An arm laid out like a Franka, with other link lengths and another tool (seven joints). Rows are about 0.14 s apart.
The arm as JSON. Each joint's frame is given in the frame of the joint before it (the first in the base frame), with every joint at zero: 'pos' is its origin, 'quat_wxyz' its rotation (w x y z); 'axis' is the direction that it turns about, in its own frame. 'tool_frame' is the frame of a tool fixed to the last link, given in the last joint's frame.
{
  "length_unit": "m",
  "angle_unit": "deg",
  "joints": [
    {
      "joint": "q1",
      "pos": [
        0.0,
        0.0,
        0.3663
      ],
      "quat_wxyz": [
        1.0,
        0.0,
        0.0,
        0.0
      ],
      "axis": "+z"
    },
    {
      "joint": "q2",
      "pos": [
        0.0,
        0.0,
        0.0
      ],
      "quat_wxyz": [
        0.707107,
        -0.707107,
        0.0,
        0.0
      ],
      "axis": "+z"
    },
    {
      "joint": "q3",
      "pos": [
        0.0,
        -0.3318,
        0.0
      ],
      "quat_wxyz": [
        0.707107,
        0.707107,
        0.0,
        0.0
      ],
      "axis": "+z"
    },
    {
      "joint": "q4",
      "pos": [
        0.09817,
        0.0,
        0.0
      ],
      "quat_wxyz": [
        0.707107,
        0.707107,
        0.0,
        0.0
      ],
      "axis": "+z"
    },
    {
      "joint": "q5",
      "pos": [
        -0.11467,
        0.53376,
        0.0
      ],
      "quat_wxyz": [
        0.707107,
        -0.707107,
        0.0,
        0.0
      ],
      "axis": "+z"
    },
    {
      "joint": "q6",
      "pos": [
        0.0,
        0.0,
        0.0
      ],
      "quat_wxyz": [
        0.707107,
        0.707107,
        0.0,
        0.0
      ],
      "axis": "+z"
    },
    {
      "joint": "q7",
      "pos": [
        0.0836,
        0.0,
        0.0
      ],
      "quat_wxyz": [
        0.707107,
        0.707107,
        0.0,
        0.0
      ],
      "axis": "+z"
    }
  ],
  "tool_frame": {
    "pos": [
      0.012,
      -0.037,
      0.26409
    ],
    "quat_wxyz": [
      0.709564,
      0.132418,
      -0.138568,
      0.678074
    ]
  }
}
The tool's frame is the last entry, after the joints.
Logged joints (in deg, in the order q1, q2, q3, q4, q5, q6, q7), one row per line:
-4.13 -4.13 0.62 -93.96 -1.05 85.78 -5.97
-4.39 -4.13 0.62 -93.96 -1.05 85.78 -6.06
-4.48 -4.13 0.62 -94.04 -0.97 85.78 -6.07
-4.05 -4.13 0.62 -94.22 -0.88 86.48 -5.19
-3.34 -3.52 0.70 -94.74 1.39 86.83 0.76
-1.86 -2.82 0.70 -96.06 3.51 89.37 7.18
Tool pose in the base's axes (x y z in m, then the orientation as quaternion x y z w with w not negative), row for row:
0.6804 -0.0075 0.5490 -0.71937 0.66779 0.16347 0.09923
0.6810 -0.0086 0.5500 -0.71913 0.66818 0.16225 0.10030
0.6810 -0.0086 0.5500 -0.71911 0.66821 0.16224 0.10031
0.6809 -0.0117 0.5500 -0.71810 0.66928 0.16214 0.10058
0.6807 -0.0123 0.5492 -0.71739 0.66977 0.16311 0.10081
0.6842 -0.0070 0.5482 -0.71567 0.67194 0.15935 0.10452
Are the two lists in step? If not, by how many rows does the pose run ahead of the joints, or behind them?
The pose runs 2 rows behind the joints: the pose in row i belongs to the joints in row i - 2.
